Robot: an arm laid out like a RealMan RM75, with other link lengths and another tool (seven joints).
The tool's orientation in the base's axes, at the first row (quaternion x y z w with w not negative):
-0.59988 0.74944 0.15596 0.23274
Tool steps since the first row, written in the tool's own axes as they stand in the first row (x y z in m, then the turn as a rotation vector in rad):
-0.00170 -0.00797 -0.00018 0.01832 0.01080 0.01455
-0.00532 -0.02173 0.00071 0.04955 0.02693 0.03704
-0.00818 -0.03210 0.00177 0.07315 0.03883 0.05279
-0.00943 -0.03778 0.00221 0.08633 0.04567 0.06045
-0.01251 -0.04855 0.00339 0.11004 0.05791 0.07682
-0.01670 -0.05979 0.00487 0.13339 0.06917 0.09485
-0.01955 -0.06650 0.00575 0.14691 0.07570 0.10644
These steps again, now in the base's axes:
0.00801 -0.00053 0.00143 -0.01129 -0.00518 -0.02258
0.02215 -0.00027 0.00324 -0.02870 -0.01572 -0.05901
0.03289 0.00023 0.00435 -0.04177 -0.02439 -0.08547
0.03869 0.00018 0.00491 -0.04945 -0.02977 -0.09931
0.04988 0.00083 0.00605 -0.06277 -0.03813 -0.12637
0.06176 0.00245 0.00756 -0.07481 -0.04557 -0.15460
0.06891 0.00370 0.00865 -0.08161 -0.04929 -0.17191

